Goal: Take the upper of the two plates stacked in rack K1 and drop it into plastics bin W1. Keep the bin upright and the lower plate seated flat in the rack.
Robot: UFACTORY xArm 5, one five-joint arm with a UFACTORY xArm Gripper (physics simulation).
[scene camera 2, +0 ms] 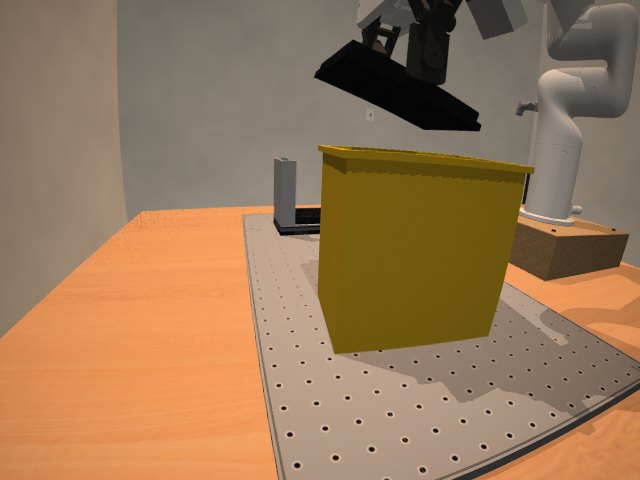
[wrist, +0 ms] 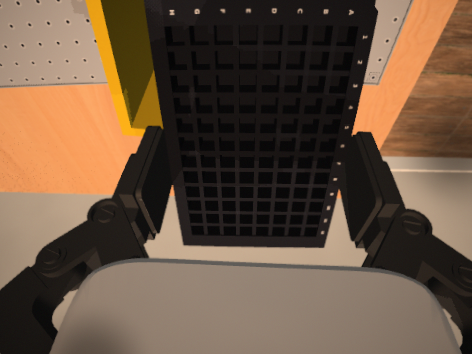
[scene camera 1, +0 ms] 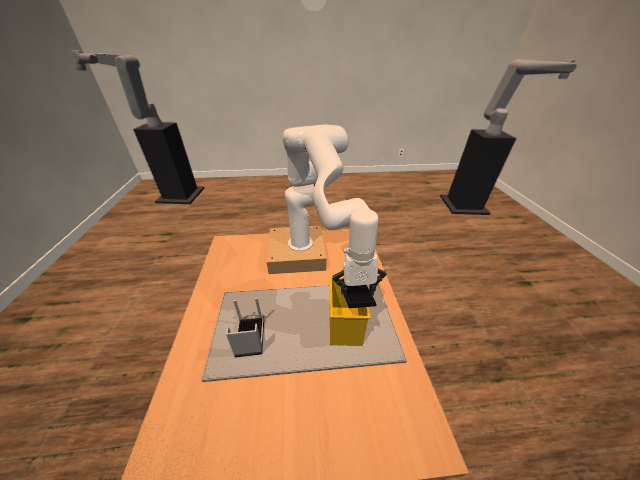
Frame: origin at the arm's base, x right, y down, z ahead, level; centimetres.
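Seen in the pictures: gripper, between the fingertips: [scene camera 2: 396, 89] [wrist: 256, 151] [scene camera 1: 357, 293]; arm's base, origin of its link: [scene camera 2: 544, 218] [scene camera 1: 300, 243].
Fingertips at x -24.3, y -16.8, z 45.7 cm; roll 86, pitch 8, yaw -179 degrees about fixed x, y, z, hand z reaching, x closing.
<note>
Pixels of each thing's top centre, then the offset from my fingertips to it. Level surfaces: height alone.
- upper plate, centre of its top: [wrist: 257, 192] [scene camera 2: 397, 62] [scene camera 1: 358, 288] dx +0.0, dy -2.4, dz +0.0 cm
- yellow bin W1, centre of its top: [wrist: 218, 16] [scene camera 2: 418, 152] [scene camera 1: 348, 295] dx +2.5, dy +5.4, dz -3.6 cm
- Grey rack K1, centre of its top: [scene camera 2: 315, 159] [scene camera 1: 243, 312] dx +38.5, dy +8.9, dz +2.7 cm
- lower plate, centre of its top: [scene camera 2: 309, 212] [scene camera 1: 248, 333] dx +38.3, dy +20.0, dz +3.7 cm
- grey perforated mat, height of its surface: dy +23.4 cm
- wooden table, height of its surface: dy +24.7 cm
My gripper [scene camera 1: 360, 290] [scene camera 2: 404, 66] [wrist: 256, 151] is shut on the upper plate [scene camera 1: 360, 299] [scene camera 2: 395, 95] [wrist: 262, 106], a black gridded plate held by its long sides. The plate is tilted and hangs above bin W1, apart from its rim. The yellow bin W1 [scene camera 1: 347, 331] [scene camera 2: 423, 248] [wrist: 113, 75] stands upright; in the wrist view the plate hides much of its opening. Grey rack K1 [scene camera 1: 245, 343] [scene camera 2: 284, 191] stands at the left in scene camera 1. The lower plate [scene camera 1: 248, 324] [scene camera 2: 307, 214] lies in it and looks flat, partly hidden by the rack wall or bin.
A grey perforated mat [scene camera 1: 299, 356] [scene camera 2: 289, 439] lies under rack and bin on the wooden table [scene camera 1: 294, 423] [scene camera 2: 155, 351]. The arm's wooden base block [scene camera 1: 296, 265] [scene camera 2: 578, 253] stands behind the mat. Two other arms stand on dark pedestals [scene camera 1: 168, 160] [scene camera 1: 478, 170] beyond the table.
</note>
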